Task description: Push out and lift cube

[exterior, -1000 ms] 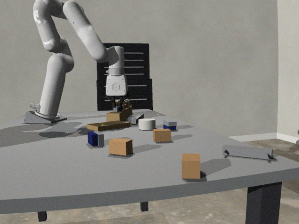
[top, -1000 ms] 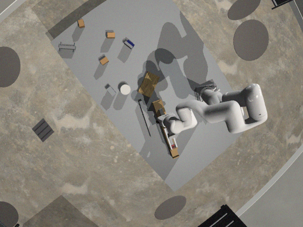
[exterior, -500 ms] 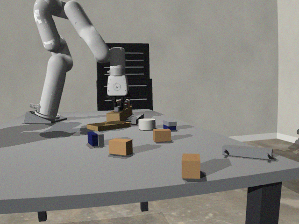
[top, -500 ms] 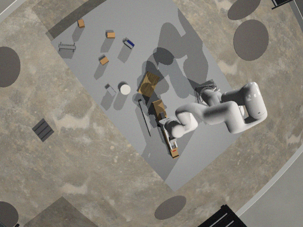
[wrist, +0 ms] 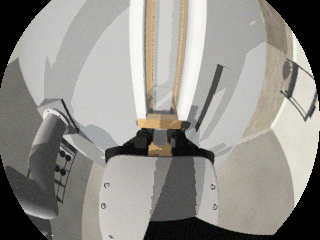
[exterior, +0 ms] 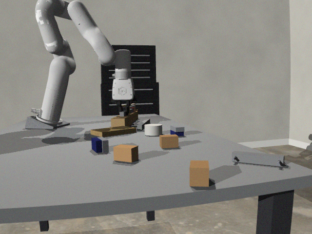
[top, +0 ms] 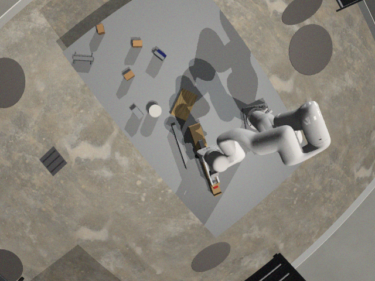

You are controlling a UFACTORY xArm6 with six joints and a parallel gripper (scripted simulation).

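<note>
Right now my hand is 20 cm to the right of the red cube, 9 cm short of it and 1 cm above it. Round my hand: wooden slab (24 cm to the right, 10 cm behind, 6 cm below); then blue-and-grey block (51 cm to the right, 19 cm behind, 5 cm below); then channel (10 cm to the left, 5 cm ahead, 1 cm below).
</note>
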